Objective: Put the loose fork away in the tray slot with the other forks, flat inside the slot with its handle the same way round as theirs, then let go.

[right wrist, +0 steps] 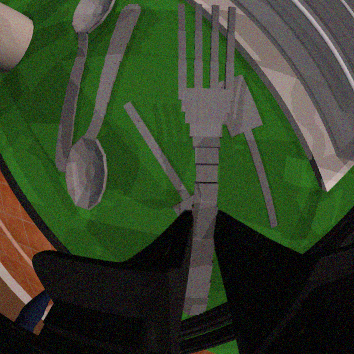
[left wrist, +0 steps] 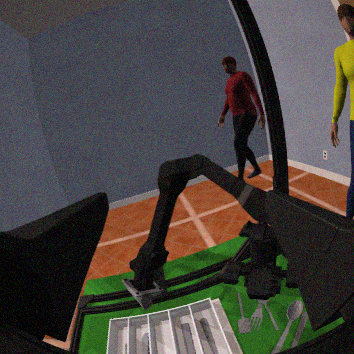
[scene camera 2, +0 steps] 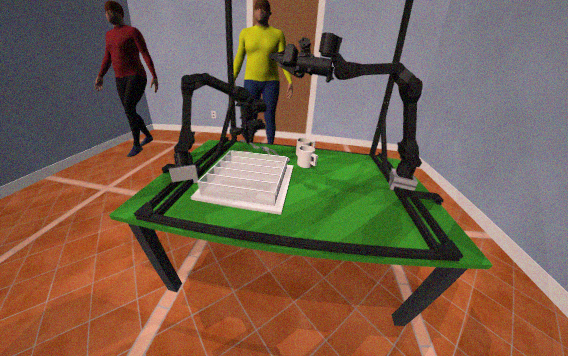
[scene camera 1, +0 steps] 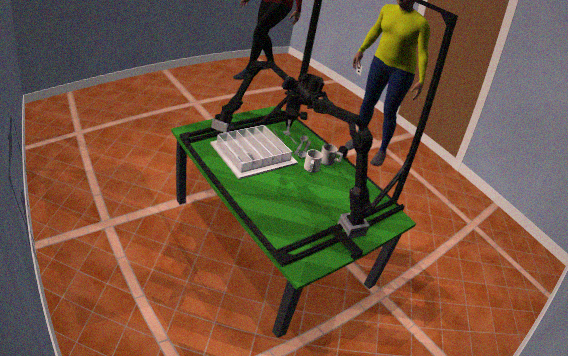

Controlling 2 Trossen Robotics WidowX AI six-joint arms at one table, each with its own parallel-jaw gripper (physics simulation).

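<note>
The loose fork (right wrist: pixel 205 115) (left wrist: pixel 256 316) is held by its handle in my right gripper (right wrist: pixel 201 217) (scene camera 1: pixel 289 120) (scene camera 2: pixel 251 142), which is shut on it. Its tines point away from the gripper in the right wrist view, and a shadow beside it shows it raised a little above the table. The white tray (scene camera 1: pixel 241 174) (scene camera 2: pixel 287 189) (right wrist: pixel 282 85) has long parallel slots and lies beside the fork. Dark utensils show in some slots (left wrist: pixel 205 331), too unclear to tell which are forks. My left gripper (left wrist: pixel 188 199) (scene camera 2: pixel 275 56) is open and empty, high above the table.
A spatula (right wrist: pixel 244 107) (left wrist: pixel 244 326) lies between fork and tray. Another flat-headed utensil (right wrist: pixel 155 150) lies partly under the fork. Spoons (right wrist: pixel 86 172) (left wrist: pixel 295 311) lie nearby. Two mugs (scene camera 1: pixel 313 161) (scene camera 1: pixel 328 155) (scene camera 2: pixel 306 157) stand beyond them. Two people stand behind the table.
</note>
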